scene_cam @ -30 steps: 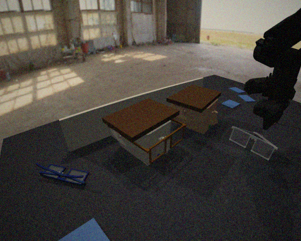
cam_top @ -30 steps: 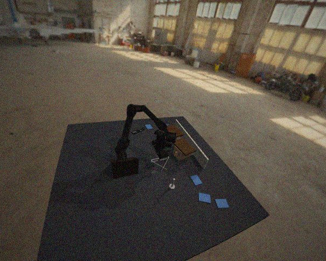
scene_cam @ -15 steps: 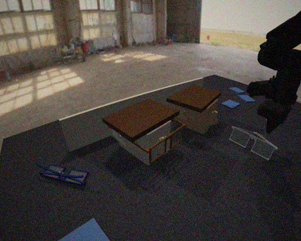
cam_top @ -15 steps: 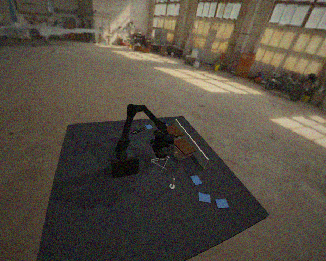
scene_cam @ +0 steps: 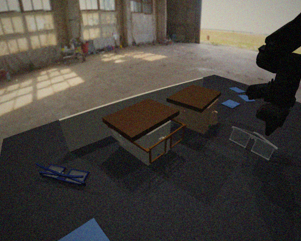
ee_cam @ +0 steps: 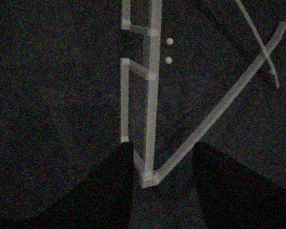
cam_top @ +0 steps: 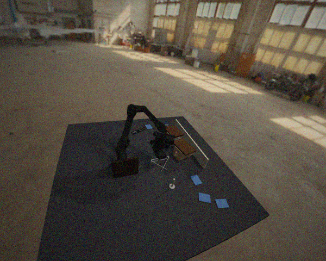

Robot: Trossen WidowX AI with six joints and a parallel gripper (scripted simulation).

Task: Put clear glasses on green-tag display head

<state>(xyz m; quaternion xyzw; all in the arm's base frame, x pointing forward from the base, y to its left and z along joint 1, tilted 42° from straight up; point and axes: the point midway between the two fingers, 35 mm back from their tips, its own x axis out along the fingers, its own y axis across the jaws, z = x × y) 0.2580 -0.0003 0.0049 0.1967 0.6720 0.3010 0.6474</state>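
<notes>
Right now the white stand is 60 mm ahead of my gripper tip, 230 mm to the right of it and 50 mm below it. Also, from my gripper tip: white back panel 350 mm ahead, 180 mm to the left, 20 mm below; then tan head 220 mm ahead, 50 mm to the left, 10 mm below; then display head 200 mm ahead, 270 mm to the left, 10 mm below.
</notes>
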